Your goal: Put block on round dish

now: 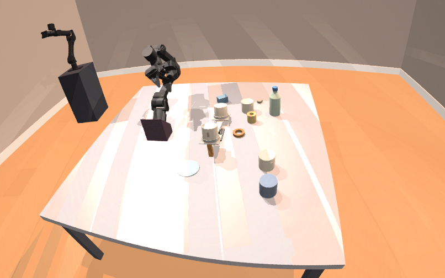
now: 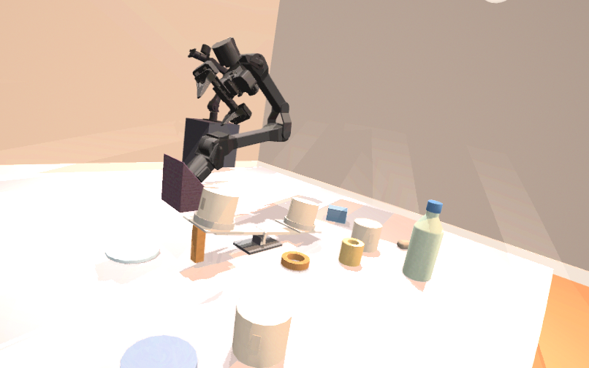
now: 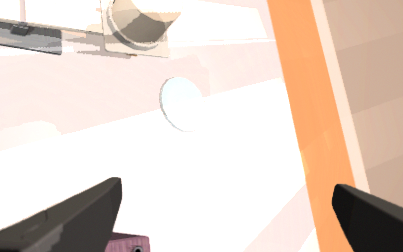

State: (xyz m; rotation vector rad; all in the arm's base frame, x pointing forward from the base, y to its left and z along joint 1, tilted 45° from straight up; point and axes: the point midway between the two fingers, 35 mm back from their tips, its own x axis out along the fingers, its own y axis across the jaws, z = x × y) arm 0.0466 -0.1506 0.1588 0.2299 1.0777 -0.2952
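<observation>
My gripper tip is now 240 mm above the grey block, 230 mm short of it and 130 mm to the right of it. Round my gripper tip: round white dish 270 mm below, 240 mm to the right, 100 mm ahead; then orange post 240 mm below, 200 mm ahead, 160 mm to the right; then blue block 340 mm to the left, 260 mm below, 230 mm ahead.
</observation>
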